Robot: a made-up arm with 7 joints. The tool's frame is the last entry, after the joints.
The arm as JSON. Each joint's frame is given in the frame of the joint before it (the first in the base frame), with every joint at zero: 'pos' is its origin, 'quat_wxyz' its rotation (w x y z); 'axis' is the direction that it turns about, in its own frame. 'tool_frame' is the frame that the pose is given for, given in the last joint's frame.
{
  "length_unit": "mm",
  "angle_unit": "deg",
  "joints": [
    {
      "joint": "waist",
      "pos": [
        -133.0,
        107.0,
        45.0
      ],
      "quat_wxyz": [
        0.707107,
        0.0,
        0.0,
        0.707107
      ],
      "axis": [
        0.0,
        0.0,
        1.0
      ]
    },
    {
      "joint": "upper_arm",
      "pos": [
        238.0,
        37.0,
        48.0
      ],
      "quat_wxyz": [
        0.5,
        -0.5,
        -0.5,
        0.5
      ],
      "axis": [
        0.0,
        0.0,
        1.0
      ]
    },
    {
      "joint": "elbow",
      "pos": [
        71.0,
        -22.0,
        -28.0
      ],
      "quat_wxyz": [
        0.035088,
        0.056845,
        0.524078,
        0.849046
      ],
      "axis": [
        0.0,
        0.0,
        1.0
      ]
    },
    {
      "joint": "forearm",
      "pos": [
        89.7,
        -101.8,
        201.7
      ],
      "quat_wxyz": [
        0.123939,
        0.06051,
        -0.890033,
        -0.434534
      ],
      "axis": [
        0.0,
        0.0,
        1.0
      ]
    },
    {
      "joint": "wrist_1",
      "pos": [
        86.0,
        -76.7,
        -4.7
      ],
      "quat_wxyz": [
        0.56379,
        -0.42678,
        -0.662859,
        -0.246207
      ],
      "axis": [
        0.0,
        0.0,
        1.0
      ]
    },
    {
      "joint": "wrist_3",
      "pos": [
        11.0,
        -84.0,
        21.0
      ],
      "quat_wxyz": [
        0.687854,
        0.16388,
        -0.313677,
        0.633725
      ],
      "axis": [
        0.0,
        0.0,
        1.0
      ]
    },
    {
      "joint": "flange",
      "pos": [
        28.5,
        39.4,
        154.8
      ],
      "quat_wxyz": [
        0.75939,
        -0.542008,
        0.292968,
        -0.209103
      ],
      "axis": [
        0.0,
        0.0,
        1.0
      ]
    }
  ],
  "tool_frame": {
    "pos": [
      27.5,
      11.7,
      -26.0
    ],
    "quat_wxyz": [
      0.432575,
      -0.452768,
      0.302,
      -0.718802
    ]
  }
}
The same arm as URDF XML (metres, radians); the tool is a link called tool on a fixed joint. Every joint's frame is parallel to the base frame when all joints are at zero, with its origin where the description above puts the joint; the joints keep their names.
<robot name="arm">
  <joint name="waist" type="continuous">
    <parent link="base_link"/>
    <child link="link1"/>
    <origin xyz="-0.1330 0.1070 0.0450"/>
    <axis xyz="0 0 1"/>
  </joint>
  <joint name="upper_arm" type="continuous">
    <parent link="link1"/>
    <child link="link2"/>
    <origin xyz="-0.0370 0.2380 0.0480"/>
    <axis xyz="0 -1 0"/>
  </joint>
  <joint name="elbow" type="continuous">
    <parent link="link2"/>
    <child link="link3"/>
    <origin xyz="-0.0710 0.0280 0.0220"/>
    <axis xyz="-0.133307 -0.444222 -0.885944"/>
  </joint>
  <joint name="forearm" type="continuous">
    <parent link="link3"/>
    <child link="link4"/>
    <origin xyz="0.0620 -0.0040 -0.2350"/>
    <axis xyz="-0.191898 -0.398896 0.896692"/>
  </joint>
  <joint name="wrist_1" type="continuous">
    <parent link="link4"/>
    <child link="link5"/>
    <origin xyz="-0.0750 0.0860 0.0170"/>
    <axis xyz="0.486005 -0.724208 -0.489205"/>
  </joint>
  <joint name="wrist_3" type="continuous">
    <parent link="link5"/>
    <child link="link6"/>
    <origin xyz="0.0790 -0.0010 0.0370"/>
    <axis xyz="0.940078 -0.241394 -0.240794"/>
  </joint>
  <joint name="flange" type="continuous">
    <parent link="link6"/>
    <child link="link7"/>
    <origin xyz="0.1360 -0.0280 -0.0840"/>
    <axis xyz="0 0 -1"/>
  </joint>
  <joint name="tool_fixed" type="fixed">
    <parent link="link7"/>
    <child link="tool"/>
    <origin xyz="-0.0230 -0.0190 0.0260" rpy="2.0293 0.4002 -0.2417"/>
  </joint>
  <link name="base_link"/>
  <link name="link1"/>
  <link name="link2"/>
  <link name="link3"/>
  <link name="link4"/>
  <link name="link5"/>
  <link name="link6"/>
  <link name="link7"/>
  <link name="tool"/>
</robot>

